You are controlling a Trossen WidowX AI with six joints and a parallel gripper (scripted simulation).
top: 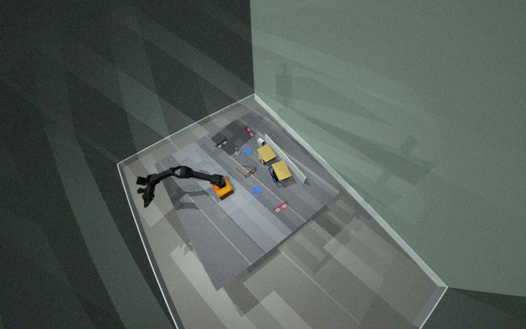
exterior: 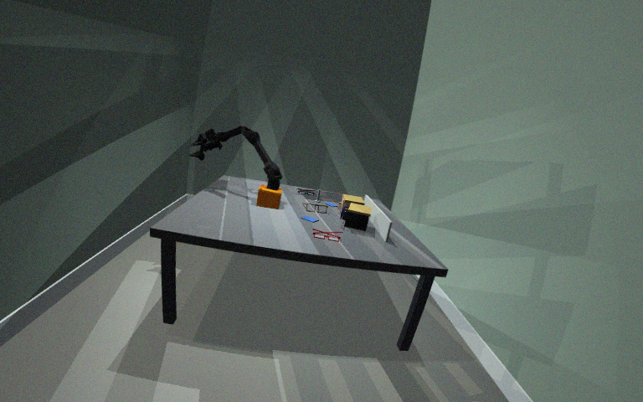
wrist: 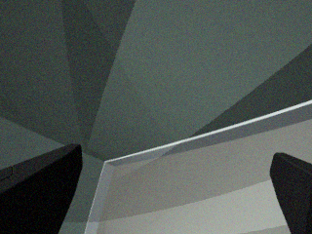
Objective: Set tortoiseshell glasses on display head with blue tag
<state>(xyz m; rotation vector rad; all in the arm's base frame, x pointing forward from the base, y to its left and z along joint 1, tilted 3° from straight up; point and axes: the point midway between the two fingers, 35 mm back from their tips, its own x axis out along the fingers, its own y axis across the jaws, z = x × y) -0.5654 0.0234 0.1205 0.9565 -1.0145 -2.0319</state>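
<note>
Now: the thin grey post 83 cm ahead of my gripper tip, 31 cm to the left of it and 21 cm below it. From my gripper tip the other things lie so: white upright panel (120 cm ahead, 18 cm below, 4 cm to the left); then display head (103 cm ahead, 18 cm below, 12 cm to the left).
</note>
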